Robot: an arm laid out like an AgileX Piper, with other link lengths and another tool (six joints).
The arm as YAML. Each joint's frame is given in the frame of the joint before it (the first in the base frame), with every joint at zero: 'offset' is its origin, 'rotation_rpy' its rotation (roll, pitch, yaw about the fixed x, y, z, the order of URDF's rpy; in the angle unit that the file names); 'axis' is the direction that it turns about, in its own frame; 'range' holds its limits. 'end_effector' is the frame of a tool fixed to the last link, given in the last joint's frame.
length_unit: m
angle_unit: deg
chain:
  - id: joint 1
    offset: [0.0, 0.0, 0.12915]
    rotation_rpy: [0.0, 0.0, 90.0]
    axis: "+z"
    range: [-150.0, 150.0]
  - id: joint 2
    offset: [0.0, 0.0, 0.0]
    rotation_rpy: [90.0, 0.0, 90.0]
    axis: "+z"
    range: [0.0, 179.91]
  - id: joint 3
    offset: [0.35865, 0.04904, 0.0]
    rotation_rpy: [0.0, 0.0, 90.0]
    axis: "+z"
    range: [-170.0, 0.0]
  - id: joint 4
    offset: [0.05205, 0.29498, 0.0]
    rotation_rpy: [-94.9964, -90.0, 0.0]
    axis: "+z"
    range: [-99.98, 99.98]
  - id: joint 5
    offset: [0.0, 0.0, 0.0]
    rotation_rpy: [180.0, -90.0, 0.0]
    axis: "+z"
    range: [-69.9, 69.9]
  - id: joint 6
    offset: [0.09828, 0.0, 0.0]
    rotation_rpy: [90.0, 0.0, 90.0]
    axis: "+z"
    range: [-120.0, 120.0]
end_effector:
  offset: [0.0, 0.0, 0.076]
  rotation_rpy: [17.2, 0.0, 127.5]
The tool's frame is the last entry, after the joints.
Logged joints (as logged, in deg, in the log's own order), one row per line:
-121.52, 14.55, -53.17, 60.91, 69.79, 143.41
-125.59, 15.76, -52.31, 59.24, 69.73, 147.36
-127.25, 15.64, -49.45, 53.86, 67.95, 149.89
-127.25, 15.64, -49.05, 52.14, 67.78, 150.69
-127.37, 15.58, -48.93, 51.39, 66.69, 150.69
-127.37, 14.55, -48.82, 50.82, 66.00, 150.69
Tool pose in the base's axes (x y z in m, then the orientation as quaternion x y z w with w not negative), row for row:
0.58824, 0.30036, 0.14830, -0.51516, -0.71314, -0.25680, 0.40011
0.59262, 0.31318, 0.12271, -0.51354, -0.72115, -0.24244, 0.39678
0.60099, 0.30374, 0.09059, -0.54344, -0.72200, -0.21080, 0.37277
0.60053, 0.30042, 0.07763, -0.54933, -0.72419, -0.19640, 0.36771
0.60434, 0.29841, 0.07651, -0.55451, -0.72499, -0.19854, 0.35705
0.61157, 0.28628, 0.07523, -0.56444, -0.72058, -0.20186, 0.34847
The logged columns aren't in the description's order. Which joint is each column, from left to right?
Columns, left to right: joint 3, joint 1, joint 6, joint 4, joint 5, joint 2.
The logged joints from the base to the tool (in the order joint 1, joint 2, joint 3, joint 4, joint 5, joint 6), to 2 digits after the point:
14.55, 143.41, -121.52, 60.91, 69.79, -53.17
15.76, 147.36, -125.59, 59.24, 69.73, -52.31
15.64, 149.89, -127.25, 53.86, 67.95, -49.45
15.64, 150.69, -127.25, 52.14, 67.78, -49.05
15.58, 150.69, -127.37, 51.39, 66.69, -48.93
14.55, 150.69, -127.37, 50.82, 66.00, -48.82

